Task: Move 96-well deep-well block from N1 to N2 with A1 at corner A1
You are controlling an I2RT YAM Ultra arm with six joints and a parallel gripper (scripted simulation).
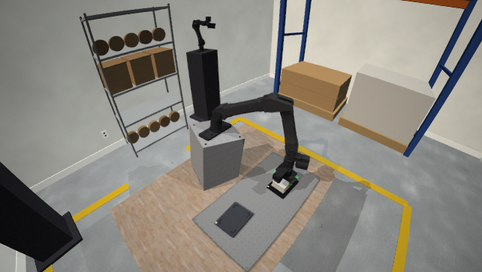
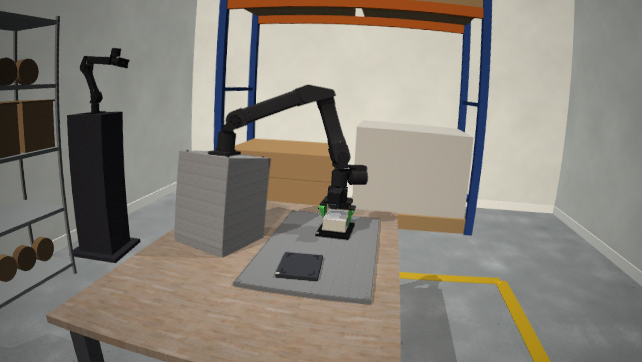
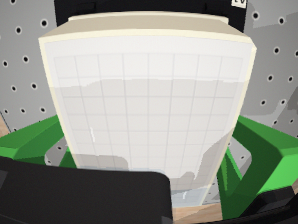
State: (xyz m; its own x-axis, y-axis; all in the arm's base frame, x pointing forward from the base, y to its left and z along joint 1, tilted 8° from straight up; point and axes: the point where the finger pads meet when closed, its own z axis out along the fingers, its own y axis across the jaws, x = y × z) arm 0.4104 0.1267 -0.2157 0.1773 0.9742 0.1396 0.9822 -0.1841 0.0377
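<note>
My gripper is now 2 cm above the black nest N2. From my hand the other things lie so: plate nest N1: 34 cm to the right, 11 cm behind, 2 cm below; white deep-well block: 1 cm above.
</note>
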